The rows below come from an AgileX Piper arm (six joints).
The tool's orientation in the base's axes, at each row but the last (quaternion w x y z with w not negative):
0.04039, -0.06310, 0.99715, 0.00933
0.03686, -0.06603, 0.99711, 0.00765
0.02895, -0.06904, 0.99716, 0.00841
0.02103, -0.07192, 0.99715, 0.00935
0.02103, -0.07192, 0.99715, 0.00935
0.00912, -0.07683, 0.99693, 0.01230
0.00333, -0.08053, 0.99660, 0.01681
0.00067, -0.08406, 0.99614, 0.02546
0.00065, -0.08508, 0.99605, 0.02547
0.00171, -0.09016, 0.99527, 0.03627
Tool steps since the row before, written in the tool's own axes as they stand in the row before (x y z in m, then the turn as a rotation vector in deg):
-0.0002, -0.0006, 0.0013, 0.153, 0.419, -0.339
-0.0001, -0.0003, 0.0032, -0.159, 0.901, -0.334
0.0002, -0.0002, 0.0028, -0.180, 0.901, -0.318
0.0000, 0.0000, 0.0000, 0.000, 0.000, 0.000
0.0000, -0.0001, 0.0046, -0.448, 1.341, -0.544
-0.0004, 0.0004, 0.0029, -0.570, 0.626, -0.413
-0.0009, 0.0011, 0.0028, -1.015, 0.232, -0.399
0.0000, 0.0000, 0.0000, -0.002, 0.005, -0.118
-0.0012, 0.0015, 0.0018, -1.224, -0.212, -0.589
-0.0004, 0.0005, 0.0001, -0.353, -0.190, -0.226
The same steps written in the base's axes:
0.0004, -0.0005, -0.0013, -0.231, 0.388, 0.331
0.0004, -0.0002, -0.0032, 0.014, 0.907, 0.354
0.0000, -0.0002, -0.0028, 0.035, 0.910, 0.340
0.0000, 0.0000, 0.0000, 0.000, 0.000, 0.000
0.0002, 0.0000, -0.0046, 0.228, 1.379, 0.584
0.0004, 0.0005, -0.0029, 0.460, 0.695, 0.439
0.0007, 0.0013, -0.0028, 0.963, 0.378, 0.416
0.0000, 0.0000, 0.0000, 0.001, -0.001, 0.118
0.0009, 0.0018, -0.0017, 1.244, -0.031, 0.584
0.0003, 0.0006, -0.0001, 0.382, -0.139, 0.215

